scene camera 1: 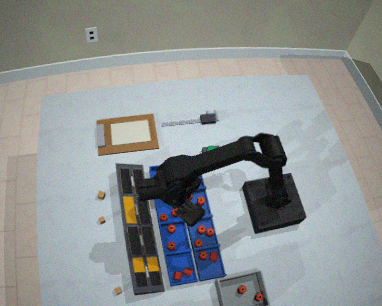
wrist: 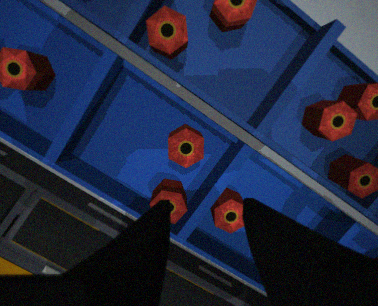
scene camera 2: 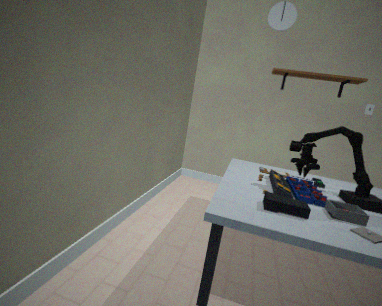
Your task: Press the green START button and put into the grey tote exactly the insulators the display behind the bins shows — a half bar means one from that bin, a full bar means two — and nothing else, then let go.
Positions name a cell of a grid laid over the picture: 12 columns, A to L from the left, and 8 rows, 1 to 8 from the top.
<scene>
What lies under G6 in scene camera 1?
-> My gripper.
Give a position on a dark box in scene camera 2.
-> At I6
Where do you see a display strip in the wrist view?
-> At B5
</scene>
